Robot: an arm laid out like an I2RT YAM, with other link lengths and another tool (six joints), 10 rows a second.
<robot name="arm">
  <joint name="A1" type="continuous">
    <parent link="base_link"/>
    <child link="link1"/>
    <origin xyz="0 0 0.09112" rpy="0 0 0"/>
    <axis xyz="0 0 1"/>
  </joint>
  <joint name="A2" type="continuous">
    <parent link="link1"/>
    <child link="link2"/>
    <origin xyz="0.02 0.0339 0.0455" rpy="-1.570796 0 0"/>
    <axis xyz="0 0 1"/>
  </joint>
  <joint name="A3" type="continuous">
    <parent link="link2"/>
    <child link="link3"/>
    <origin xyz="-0.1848 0 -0.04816" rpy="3.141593 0 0"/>
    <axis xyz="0 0 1"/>
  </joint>
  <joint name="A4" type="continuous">
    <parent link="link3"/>
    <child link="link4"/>
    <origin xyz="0.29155 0.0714 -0.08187" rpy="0 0 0"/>
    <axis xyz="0 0 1"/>
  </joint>
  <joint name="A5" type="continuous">
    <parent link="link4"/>
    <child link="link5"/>
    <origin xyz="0.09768 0.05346 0.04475" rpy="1.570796 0 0"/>
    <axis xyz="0 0 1"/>
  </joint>
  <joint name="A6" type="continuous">
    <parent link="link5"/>
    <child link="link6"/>
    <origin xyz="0.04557 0 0.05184" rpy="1.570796 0 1.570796"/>
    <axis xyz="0 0 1"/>
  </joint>
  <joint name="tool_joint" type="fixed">
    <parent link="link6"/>
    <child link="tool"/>
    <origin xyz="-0.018 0.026 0.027" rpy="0 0.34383 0.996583"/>
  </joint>
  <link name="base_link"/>
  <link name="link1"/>
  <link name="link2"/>
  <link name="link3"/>
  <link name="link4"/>
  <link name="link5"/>
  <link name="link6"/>
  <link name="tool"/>
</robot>
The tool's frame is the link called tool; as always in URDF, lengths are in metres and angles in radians. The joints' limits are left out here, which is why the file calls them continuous.
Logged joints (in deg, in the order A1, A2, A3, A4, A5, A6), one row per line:
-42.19 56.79 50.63 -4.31 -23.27 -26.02
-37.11 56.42 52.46 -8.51 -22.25 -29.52
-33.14 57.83 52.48 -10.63 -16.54 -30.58
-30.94 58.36 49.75 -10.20 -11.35 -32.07
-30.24 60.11 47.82 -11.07 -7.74 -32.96
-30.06 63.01 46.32 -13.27 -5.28 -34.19
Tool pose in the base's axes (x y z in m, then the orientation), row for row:
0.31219 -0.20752 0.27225 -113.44 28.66 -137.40
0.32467 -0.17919 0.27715 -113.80 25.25 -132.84
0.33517 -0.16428 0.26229 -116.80 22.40 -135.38
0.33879 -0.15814 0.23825 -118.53 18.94 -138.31
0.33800 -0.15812 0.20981 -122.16 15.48 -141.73
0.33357 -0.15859 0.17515 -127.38 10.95 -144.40
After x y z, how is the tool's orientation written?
As angles about the fixed x, y, z axes (roll, pitch, yaw), in degrees.
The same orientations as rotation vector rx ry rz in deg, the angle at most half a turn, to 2 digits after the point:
-24.47 117.30 -61.30
-31.82 116.55 -60.71
-33.13 120.56 -61.31
-33.74 124.34 -63.63
-34.42 129.92 -63.98
-36.92 136.95 -62.55

